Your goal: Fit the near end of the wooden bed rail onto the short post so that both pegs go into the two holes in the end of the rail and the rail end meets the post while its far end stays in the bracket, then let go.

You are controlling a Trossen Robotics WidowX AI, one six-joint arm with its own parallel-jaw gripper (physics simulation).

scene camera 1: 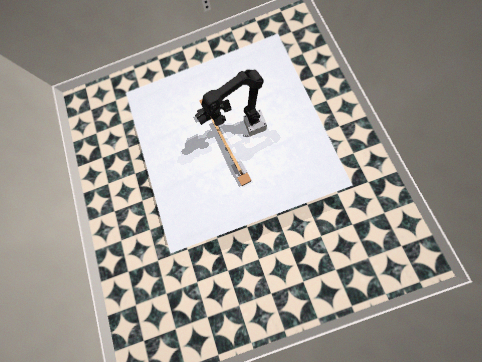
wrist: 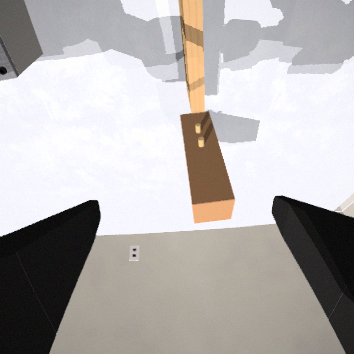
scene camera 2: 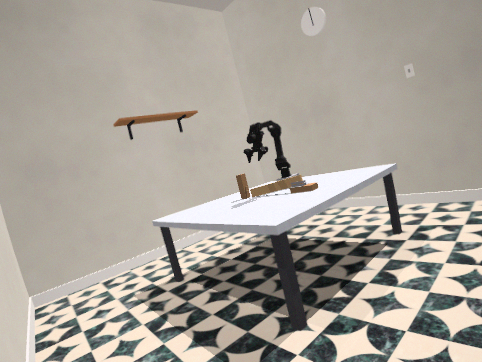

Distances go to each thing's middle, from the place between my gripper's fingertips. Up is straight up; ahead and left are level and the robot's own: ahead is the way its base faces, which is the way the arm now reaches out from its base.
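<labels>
There's a wooden bed rail here (wrist: pixel 191 25), and measured from that rail my gripper is 15 cm to the right, 1 cm short of it, and 19 cm above it.
</labels>
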